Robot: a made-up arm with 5 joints.
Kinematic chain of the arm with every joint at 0, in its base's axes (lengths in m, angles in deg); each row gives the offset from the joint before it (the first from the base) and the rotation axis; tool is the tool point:
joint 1: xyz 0 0 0.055 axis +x
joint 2: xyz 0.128 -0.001 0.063 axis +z
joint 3: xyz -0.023 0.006 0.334 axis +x
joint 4: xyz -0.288 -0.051 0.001 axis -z
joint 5: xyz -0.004 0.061 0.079 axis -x
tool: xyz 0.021 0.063 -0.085
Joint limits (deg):
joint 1: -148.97..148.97
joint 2: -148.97..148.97
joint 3: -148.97..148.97
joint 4: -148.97..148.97
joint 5: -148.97..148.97
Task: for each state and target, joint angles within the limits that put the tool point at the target. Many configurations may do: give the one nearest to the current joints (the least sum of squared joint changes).
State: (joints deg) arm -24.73 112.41 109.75 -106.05 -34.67
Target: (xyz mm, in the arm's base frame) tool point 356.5 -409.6 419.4
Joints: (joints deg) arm -1.55 113.67 102.65 -89.42 -40.24
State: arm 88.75 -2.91 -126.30 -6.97 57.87
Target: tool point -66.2 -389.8 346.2
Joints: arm 80.40 -44.95 -134.62 -4.26 62.99
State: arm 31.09 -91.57 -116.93 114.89 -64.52
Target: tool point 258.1 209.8 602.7
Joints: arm 1.62 -83.38 -107.19 136.45 -64.29
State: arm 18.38 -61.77 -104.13 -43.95 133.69
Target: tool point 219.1 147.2 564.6
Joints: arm 16.15 -83.27 -100.50 -39.54 140.99
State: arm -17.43 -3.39 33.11 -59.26 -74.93
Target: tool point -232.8 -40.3 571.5
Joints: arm 3.71 11.79 27.55 -20.82 -52.71
